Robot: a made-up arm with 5 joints. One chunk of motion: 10 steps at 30 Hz.
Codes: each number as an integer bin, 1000 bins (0 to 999) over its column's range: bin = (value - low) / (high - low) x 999, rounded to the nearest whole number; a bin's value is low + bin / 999 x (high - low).
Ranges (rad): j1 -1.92..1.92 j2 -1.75..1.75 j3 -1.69..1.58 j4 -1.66..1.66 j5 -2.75..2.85
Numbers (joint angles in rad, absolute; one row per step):
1: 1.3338 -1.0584 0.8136 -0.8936 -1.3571
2: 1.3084 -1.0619 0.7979 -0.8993 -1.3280
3: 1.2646 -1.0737 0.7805 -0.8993 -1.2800
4: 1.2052 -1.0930 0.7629 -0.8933 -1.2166
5: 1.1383 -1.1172 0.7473 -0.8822 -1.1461
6: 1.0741 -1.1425 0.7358 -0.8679 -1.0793
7: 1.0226 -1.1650 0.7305 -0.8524 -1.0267
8: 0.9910 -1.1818 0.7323 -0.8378 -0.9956
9: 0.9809 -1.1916 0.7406 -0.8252 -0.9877
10: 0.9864 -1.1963 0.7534 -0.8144 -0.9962
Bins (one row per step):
1: 846 197 765 231 248
2: 840 196 760 229 254
3: 828 193 755 229 262
4: 813 188 749 231 274
5: 796 181 745 234 286
6: 779 173 741 238 298
7: 766 167 739 243 307
8: 757 162 740 247 313
9: 755 159 743 251 314
10: 756 158 746 254 313

